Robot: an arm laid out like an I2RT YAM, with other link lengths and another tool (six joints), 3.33 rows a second.
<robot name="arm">
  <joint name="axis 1" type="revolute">
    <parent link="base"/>
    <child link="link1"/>
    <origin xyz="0 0 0.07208" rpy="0 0 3.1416"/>
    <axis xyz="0 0 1"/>
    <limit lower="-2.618" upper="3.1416"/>
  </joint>
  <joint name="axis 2" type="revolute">
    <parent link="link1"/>
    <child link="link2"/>
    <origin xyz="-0.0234 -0.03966 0.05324" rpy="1.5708 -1.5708 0"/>
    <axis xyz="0 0 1"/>
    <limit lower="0" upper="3.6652"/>
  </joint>
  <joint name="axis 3" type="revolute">
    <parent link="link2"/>
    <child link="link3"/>
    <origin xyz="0 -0.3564 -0.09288" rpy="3.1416 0 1.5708"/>
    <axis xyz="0 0 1"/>
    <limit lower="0" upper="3.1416"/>
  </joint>
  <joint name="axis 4" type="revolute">
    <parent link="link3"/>
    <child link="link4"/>
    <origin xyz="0.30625 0.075 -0.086" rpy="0 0 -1.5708"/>
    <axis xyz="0 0 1"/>
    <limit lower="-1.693" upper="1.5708"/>
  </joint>
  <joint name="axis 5" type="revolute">
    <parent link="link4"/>
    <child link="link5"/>
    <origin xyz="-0.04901 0.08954 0.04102" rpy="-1.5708 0 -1.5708"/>
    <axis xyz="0 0 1"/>
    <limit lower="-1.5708" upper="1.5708"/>
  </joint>
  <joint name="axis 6" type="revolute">
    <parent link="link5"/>
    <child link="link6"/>
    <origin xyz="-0.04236 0 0.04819" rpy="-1.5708 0 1.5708"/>
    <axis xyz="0 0 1"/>
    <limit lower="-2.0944" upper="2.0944"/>
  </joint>
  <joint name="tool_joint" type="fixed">
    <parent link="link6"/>
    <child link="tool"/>
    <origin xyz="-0.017 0.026 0.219" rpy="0.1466 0 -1.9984"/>
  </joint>
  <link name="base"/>
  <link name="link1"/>
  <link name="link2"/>
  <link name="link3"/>
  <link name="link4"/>
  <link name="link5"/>
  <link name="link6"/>
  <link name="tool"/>
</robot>
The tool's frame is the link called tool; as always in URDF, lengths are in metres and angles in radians.
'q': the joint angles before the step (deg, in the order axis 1, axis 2, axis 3, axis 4, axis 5, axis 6). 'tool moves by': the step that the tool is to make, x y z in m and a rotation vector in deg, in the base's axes. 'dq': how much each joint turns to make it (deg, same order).
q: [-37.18, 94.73, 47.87, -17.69, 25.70, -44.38]
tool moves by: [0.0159, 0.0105, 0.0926, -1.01, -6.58, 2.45]
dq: [0.16, -10.25, 5.74, -9.91, -3.87, -0.55]
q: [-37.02, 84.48, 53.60, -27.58, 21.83, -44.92]
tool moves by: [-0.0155, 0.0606, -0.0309, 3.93, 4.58, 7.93]
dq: [3.26, -4.94, -6.24, -3.29, -2.76, -4.06]
